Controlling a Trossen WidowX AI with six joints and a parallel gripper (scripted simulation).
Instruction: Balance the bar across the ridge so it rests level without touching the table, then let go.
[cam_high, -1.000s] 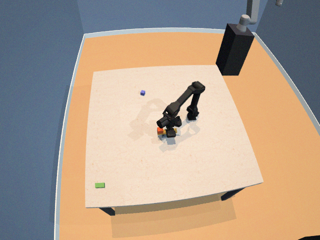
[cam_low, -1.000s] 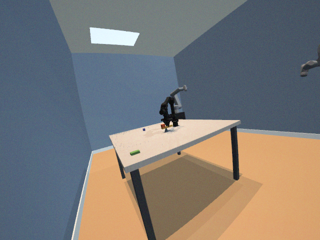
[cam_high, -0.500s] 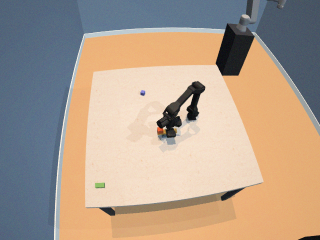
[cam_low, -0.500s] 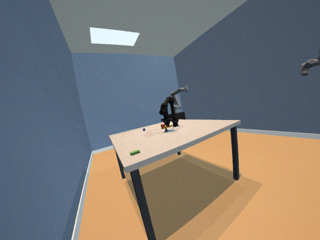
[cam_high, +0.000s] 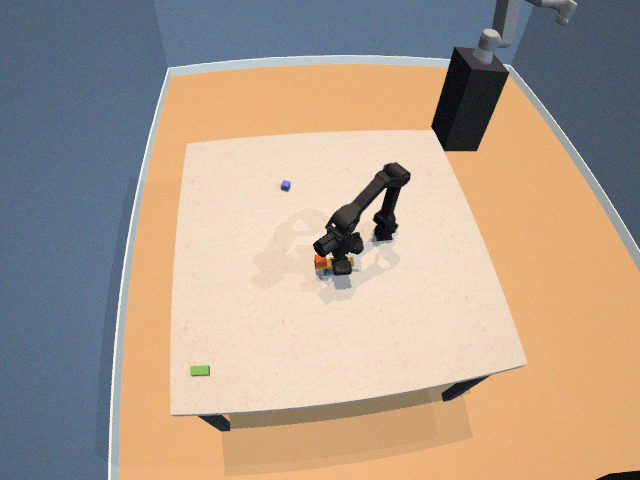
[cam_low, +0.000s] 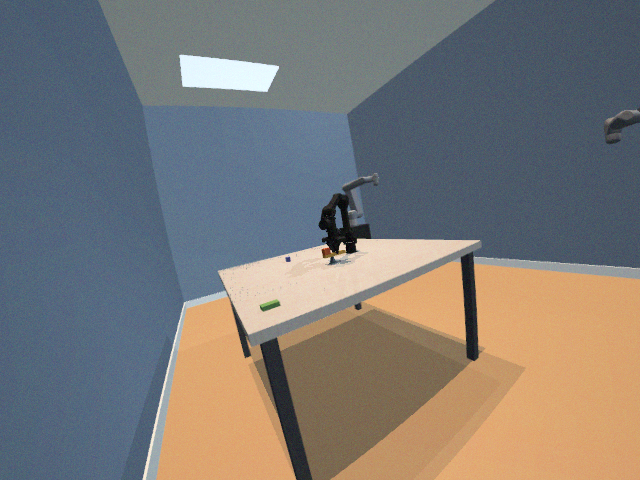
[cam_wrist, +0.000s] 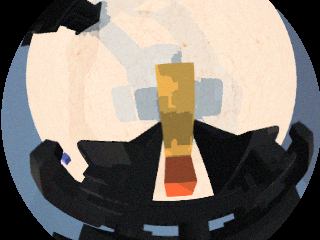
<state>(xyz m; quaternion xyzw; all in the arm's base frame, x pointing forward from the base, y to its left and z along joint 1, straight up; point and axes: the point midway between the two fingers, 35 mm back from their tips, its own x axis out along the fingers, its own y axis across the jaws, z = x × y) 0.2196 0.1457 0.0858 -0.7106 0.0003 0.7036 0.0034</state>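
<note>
Now: the bar 40 mm ahead of my gripper tip and 10 mm above it. From my gripper tip the other things lie so: flat green block (520 mm ahead, 350 mm to the left, 40 mm below); purple cube (430 mm to the right, 150 mm ahead, 30 mm below).
</note>
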